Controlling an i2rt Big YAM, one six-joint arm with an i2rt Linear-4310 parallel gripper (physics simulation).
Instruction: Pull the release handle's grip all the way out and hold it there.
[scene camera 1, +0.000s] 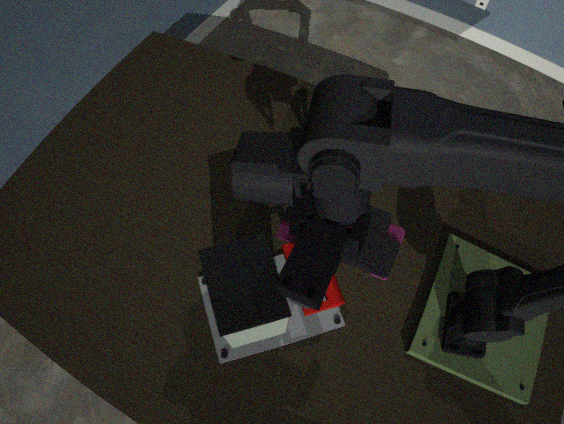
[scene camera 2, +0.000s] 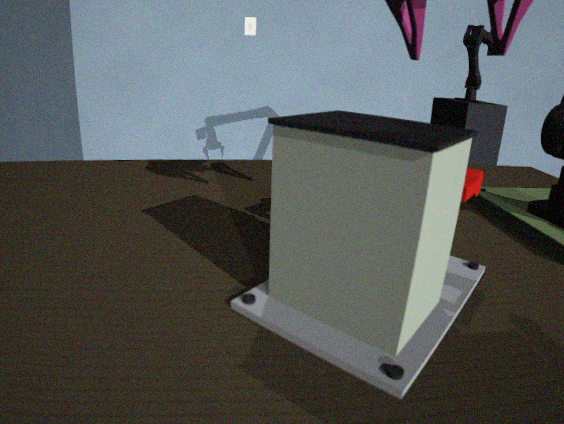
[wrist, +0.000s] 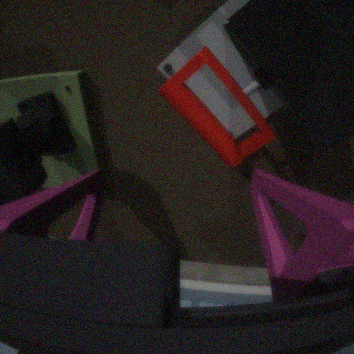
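Observation:
The release handle's grip, a red rectangular frame (scene camera 1: 335, 296) (scene camera 2: 472, 185) (wrist: 197, 121), stands beside a tall pale box with a black top (scene camera 1: 245, 285) (scene camera 2: 345, 215) (wrist: 310, 60). A short pale rod (wrist: 251, 87) shows between grip and box in the wrist view. The box stands on a grey base plate (scene camera 1: 300, 332) (scene camera 2: 305, 327) (wrist: 212, 35). My gripper (scene camera 1: 335, 250) (scene camera 2: 455, 56) (wrist: 176, 177) is open and empty, with magenta fingers. It hangs above and apart from the grip, which lies ahead of the fingertips in the wrist view. My wrist hides part of the grip in scene camera 1.
A green tray-like base (scene camera 1: 520, 350) (scene camera 2: 520, 194) (wrist: 89, 125) with a black jointed device (scene camera 1: 470, 320) (wrist: 45, 120) lies on the grip's other side from the box. A small black arm (scene camera 2: 473, 62) stands on a dark block (scene camera 2: 485, 132) behind the table.

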